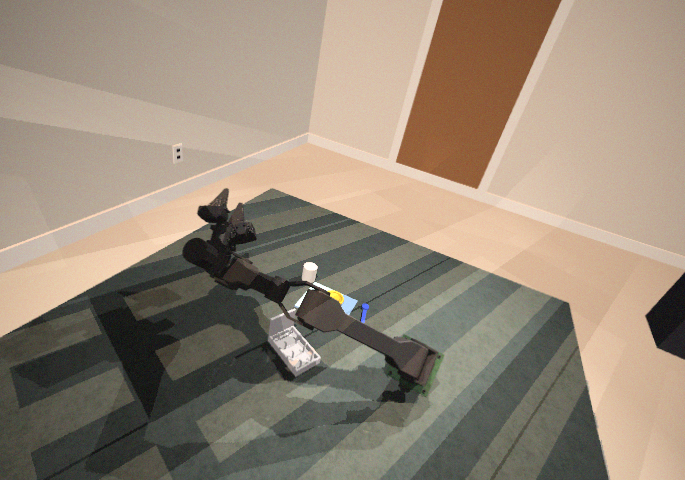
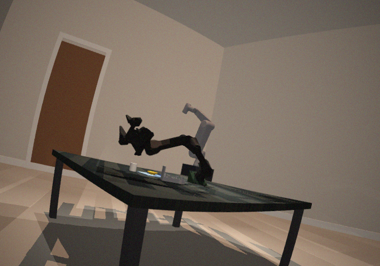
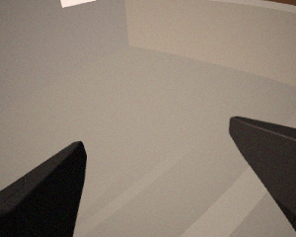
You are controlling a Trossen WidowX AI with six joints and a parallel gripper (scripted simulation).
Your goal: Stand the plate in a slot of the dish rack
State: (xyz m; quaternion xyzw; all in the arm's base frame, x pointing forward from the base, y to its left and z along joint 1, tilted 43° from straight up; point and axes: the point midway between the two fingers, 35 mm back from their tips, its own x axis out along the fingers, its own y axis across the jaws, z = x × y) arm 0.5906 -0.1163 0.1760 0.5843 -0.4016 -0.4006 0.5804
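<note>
Now: the yellow plate 300 mm behind my gripper tip, 260 mm below it and 100 mm to the right of it. Round my gripper tip: dish rack: 320 mm behind, 250 mm below, 120 mm to the left; then light blue mat: 290 mm behind, 270 mm below, 90 mm to the right; then white cup: 250 mm below, 190 mm behind, 150 mm to the right.
</note>
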